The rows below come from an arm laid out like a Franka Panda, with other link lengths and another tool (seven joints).
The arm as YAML. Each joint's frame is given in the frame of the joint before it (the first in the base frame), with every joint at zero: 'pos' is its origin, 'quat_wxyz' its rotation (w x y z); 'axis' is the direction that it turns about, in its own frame. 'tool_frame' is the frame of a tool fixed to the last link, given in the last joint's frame.
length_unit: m
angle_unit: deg
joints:
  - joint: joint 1
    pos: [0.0, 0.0, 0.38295]
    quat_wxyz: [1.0, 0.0, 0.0, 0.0]
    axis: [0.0, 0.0, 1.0]
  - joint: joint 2
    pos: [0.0, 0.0, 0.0]
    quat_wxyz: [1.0, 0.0, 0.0, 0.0]
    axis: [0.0, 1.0, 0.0]
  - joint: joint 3
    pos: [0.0, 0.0, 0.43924]
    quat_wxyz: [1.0, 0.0, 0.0, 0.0]
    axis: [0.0, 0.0, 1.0]
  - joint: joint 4
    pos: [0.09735, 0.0, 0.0]
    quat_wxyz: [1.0, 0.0, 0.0, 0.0]
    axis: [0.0, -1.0, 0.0]
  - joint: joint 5
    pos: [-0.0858, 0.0, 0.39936]
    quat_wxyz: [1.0, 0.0, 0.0, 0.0]
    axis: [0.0, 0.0, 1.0]
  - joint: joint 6
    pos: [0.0, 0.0, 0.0]
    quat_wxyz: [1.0, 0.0, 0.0, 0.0]
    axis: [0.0, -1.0, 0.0]
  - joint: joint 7
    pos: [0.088, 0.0, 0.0]
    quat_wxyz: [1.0, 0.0, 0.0, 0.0]
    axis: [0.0, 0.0, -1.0]
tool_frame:
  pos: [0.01, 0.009, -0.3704]
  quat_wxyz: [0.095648, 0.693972, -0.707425, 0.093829]
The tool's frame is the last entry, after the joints.
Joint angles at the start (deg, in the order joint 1, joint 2, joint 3, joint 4, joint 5, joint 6, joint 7):
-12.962 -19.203 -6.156 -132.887 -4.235 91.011 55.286
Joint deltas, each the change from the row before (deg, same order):
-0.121 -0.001 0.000 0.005 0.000 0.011 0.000
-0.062 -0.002 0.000 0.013 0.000 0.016 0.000
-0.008 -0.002 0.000 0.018 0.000 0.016 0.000
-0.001 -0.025 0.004 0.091 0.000 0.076 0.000
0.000 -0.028 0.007 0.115 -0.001 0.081 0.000
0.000 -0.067 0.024 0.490 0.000 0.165 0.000
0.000 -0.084 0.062 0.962 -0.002 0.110 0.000
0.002 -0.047 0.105 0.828 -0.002 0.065 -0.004
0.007 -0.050 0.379 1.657 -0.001 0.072 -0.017
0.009 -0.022 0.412 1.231 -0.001 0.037 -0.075
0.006 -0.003 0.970 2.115 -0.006 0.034 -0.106
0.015 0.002 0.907 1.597 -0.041 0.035 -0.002
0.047 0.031 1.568 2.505 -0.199 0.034 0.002
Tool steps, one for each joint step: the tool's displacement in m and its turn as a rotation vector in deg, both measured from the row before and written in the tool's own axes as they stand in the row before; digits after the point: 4 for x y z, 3 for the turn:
0.0003 -0.0005 0.0001 -0.060 -0.037 0.099
0.0001 -0.0003 -0.0001 -0.019 -0.037 0.055
-0.0001 -0.0001 -0.0002 0.014 -0.032 0.013
-0.0004 -0.0005 -0.0012 0.101 -0.160 0.033
-0.0005 -0.0006 -0.0015 0.122 -0.185 0.037
-0.0013 -0.0021 -0.0055 0.389 -0.595 0.126
-0.0017 -0.0033 -0.0100 0.641 -0.943 0.202
-0.0016 -0.0025 -0.0084 0.564 -0.749 0.129
-0.0036 -0.0040 -0.0169 1.201 -1.365 0.125
-0.0031 -0.0023 -0.0126 0.987 -0.953 -0.063
-0.0062 -0.0024 -0.0219 1.833 -1.519 -0.273
-0.0054 -0.0010 -0.0169 1.510 -1.097 -0.268
-0.0088 -0.0008 -0.0266 2.532 -1.598 -0.551

